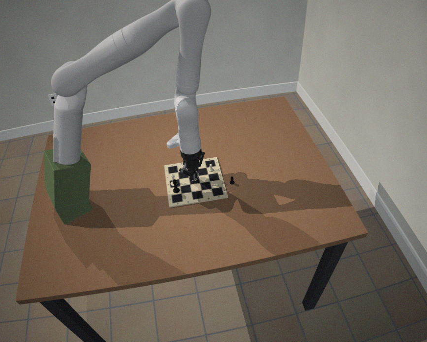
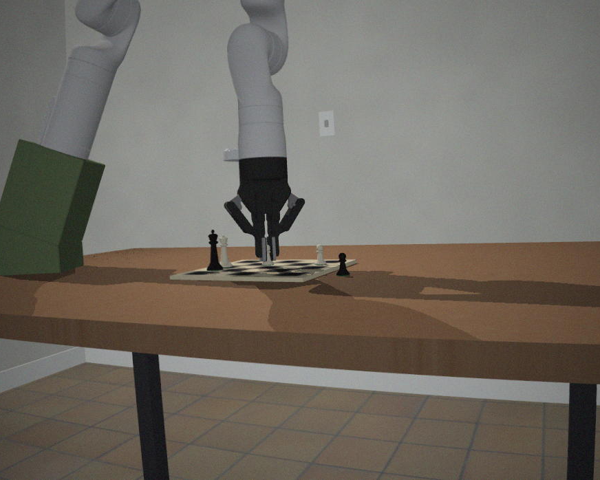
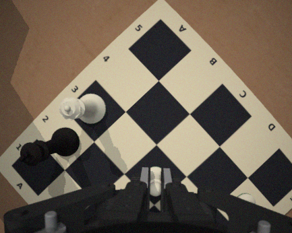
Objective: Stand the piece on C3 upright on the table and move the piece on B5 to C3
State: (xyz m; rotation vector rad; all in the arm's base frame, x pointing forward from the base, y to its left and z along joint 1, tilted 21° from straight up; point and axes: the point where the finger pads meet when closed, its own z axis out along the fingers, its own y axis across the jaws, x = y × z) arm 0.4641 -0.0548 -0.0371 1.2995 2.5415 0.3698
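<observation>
My gripper is now 30 mm above the chessboard. Round my hand: tall white piece (80 mm behind, 10 mm to the left); black pawn (130 mm ahead, 60 mm to the right, 20 mm below); black king (80 mm behind, 30 mm to the right).
</observation>
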